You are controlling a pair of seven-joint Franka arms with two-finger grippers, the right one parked.
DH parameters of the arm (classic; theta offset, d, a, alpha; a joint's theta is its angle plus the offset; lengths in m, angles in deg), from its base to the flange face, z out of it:
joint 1: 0 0.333 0 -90
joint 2: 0 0 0 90
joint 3: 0 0.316 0.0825 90
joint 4: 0 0 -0.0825 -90
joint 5: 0 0.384 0 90
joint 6: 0 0 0.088 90
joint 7: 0 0.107 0 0
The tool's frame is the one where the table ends.
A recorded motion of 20 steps. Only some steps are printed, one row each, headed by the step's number.
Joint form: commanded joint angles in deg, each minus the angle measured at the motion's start. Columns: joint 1, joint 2, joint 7, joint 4, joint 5, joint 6, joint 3.
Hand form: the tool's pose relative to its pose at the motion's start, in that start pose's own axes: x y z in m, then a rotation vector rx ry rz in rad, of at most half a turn. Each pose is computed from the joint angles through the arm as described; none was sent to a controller.
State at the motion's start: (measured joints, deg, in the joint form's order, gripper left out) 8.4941 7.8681 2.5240 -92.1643 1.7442 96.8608 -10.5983
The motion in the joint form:
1: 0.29 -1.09 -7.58 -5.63 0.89 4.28 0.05
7: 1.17 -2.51 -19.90 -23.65 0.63 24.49 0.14
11: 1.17 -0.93 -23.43 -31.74 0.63 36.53 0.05
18: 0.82 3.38 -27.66 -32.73 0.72 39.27 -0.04
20: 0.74 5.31 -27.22 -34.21 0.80 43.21 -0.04
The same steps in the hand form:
1: -0.0049 -0.0026 0.0296 0.0182 -0.0045 -0.1325
7: -0.0213 -0.0058 0.1341 0.0061 0.0591 -0.3533
11: -0.0318 -0.0020 0.1945 -0.0116 0.0998 -0.4077
18: -0.0301 0.0029 0.2387 -0.0218 0.0540 -0.4721
20: -0.0315 0.0047 0.2616 -0.0305 0.0626 -0.4614

